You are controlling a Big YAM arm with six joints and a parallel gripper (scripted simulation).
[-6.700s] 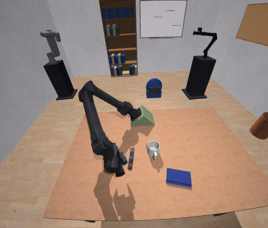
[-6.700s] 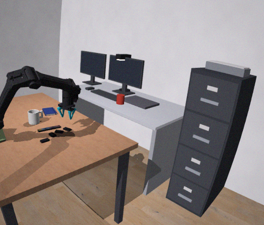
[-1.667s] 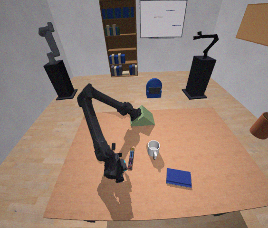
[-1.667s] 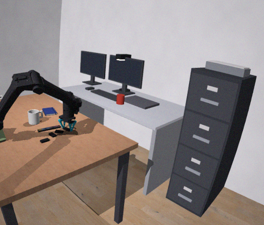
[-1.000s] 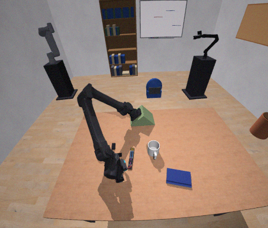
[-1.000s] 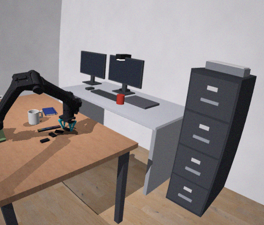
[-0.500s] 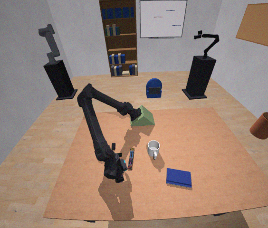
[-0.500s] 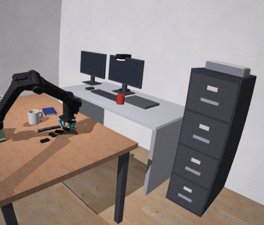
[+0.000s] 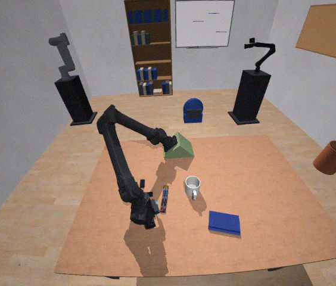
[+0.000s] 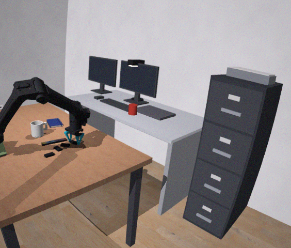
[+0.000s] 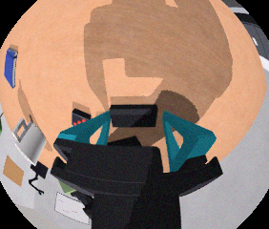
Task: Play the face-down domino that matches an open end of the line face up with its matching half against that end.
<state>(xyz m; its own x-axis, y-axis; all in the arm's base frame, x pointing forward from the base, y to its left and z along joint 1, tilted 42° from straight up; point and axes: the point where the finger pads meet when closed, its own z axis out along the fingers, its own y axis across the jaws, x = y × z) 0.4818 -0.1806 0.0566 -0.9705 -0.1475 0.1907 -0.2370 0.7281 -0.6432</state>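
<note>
The domino lies right at my hand. Round my hand: blue book: 38 cm to the left, 8 cm ahead.
</note>
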